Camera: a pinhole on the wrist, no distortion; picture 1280 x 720 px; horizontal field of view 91.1 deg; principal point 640.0 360.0 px. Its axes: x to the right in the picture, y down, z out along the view. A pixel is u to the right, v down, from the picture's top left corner.
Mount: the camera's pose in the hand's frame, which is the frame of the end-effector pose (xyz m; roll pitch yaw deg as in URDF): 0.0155 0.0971 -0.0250 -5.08 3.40 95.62
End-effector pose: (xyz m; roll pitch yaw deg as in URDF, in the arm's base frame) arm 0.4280 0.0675 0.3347 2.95 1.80 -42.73
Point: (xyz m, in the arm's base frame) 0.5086 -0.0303 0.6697
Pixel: 410.0 142.0
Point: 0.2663 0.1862 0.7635
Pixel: 502.1 627.2
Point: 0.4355 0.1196 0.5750
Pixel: 517.0 440.0
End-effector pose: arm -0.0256 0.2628 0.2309 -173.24 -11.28 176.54
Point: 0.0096 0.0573 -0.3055
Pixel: 357.3 516.5
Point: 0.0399 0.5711 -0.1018
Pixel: 1107.2 500.3
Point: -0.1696 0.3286 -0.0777
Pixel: 586.6 176.8
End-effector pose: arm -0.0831 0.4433 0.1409 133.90 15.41 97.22
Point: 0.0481 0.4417 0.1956
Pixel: 826.4 613.5
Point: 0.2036 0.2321 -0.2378
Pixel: 341.3 518.7
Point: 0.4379 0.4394 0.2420
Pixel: 1164.5 437.6
